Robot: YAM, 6 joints.
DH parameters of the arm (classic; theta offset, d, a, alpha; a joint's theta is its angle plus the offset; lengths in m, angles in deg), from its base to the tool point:
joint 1: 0 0.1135 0.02 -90
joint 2: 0 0 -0.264 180
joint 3: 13.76 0 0.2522 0
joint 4: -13.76 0 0.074 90
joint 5: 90 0 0 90
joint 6: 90 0.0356 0 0
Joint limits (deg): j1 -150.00..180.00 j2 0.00..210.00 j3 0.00..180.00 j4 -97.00..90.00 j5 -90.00..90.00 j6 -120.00..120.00
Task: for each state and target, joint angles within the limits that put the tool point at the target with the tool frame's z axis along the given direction. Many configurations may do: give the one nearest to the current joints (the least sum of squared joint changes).
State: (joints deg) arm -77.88 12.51 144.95 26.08 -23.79 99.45
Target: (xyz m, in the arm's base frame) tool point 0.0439 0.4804 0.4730 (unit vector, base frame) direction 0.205 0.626 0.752
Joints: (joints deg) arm -94.57 25.93 152.51 3.83 -8.89 99.45
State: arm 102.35 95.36 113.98 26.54 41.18 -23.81
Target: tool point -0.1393 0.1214 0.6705 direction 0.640 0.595 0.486
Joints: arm 148.27 108.46 156.60 67.33 57.43 -23.81
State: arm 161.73 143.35 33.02 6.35 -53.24 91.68
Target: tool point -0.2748 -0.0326 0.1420 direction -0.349 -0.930 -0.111
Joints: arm 179.89 96.20 27.09 51.38 -68.61 91.68
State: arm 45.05 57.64 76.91 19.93 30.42 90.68
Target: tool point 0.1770 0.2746 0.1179 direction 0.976 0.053 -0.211
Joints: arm 62.45 107.80 37.41 47.44 57.23 90.68
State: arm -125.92 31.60 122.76 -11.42 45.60 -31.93
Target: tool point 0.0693 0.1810 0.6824 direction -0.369 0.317 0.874
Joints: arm -115.91 55.24 142.40 10.91 28.05 -31.93
